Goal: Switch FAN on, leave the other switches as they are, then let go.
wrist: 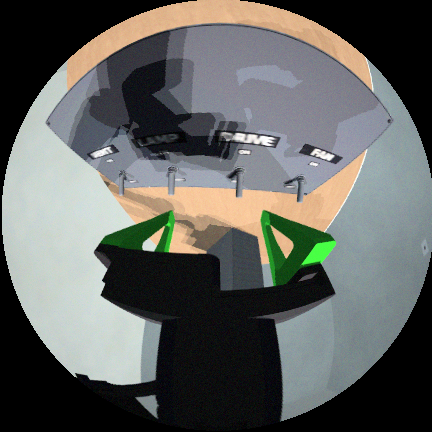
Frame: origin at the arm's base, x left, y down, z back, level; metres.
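Seen in the pictures: gripper, between the fingertips: [217, 214].
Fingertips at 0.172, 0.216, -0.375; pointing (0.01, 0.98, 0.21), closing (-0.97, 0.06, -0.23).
Observation:
Offsets run from my fingertips to a thing's top centre, as dx, dy, dz. "spot": to the spot under its first point. Level surfaces: height alone.
A grey switch panel [320, 100] fills the upper part of the wrist view. Along its lower part is a row of metal toggle levers under labels. The FAN switch @(spot: -0.150, +0.090, -0.015) [300, 189] is at the right end, below the FAN label @(-0.136, +0.074, -0.091) [321, 153]. The DRIVE switch @(spot: -0.035, +0.090, +0.009) [239, 182] and the LAMP switch @(spot: +0.079, +0.090, +0.036) [171, 181] are in the middle, and the switch at the left end @(spot: +0.194, +0.091, +0.062) [121, 183] is under a partly readable label. All levers point down in the view. My gripper [217, 214] is open and empty, its green fingers apart from the levers, with FAN to the right of the right fingertip.
The panel stands on a wooden table top @(dy +0.207) [330, 200], which shows above and below it. A dark grey block-shaped part [235, 260] shows between the fingers, lower down. Pale walls lie to the left and right. Shadows fall across the panel's left half.

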